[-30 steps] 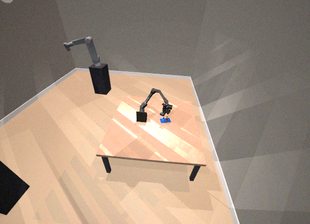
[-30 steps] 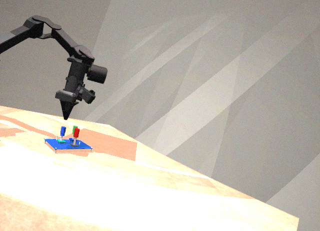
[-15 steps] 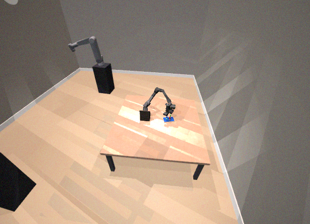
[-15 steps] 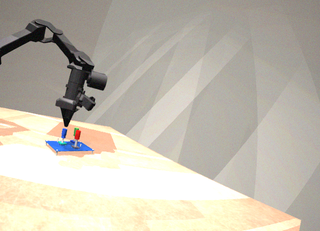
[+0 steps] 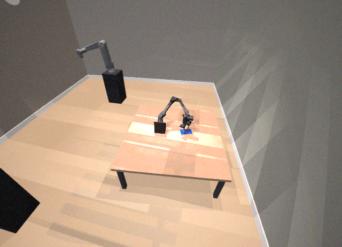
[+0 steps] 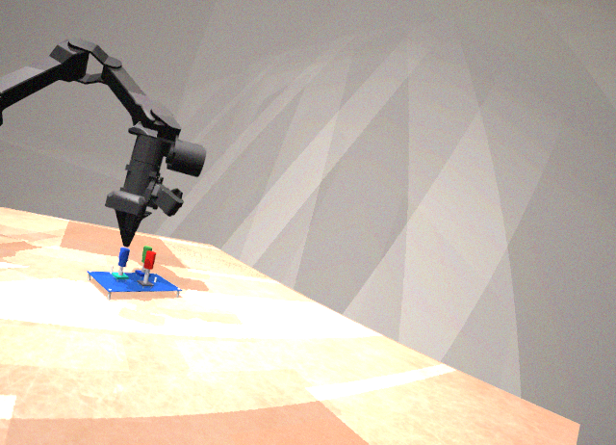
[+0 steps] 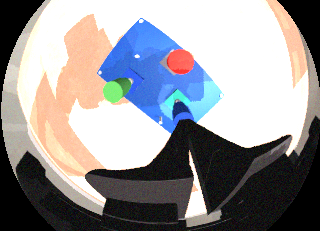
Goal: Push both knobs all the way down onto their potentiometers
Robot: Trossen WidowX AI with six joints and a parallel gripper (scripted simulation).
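Right now the blue knob is 20 mm below my gripper tip. Also, from my gripper tip: green knob: 50 mm ahead, 40 mm to the left, 20 mm below.
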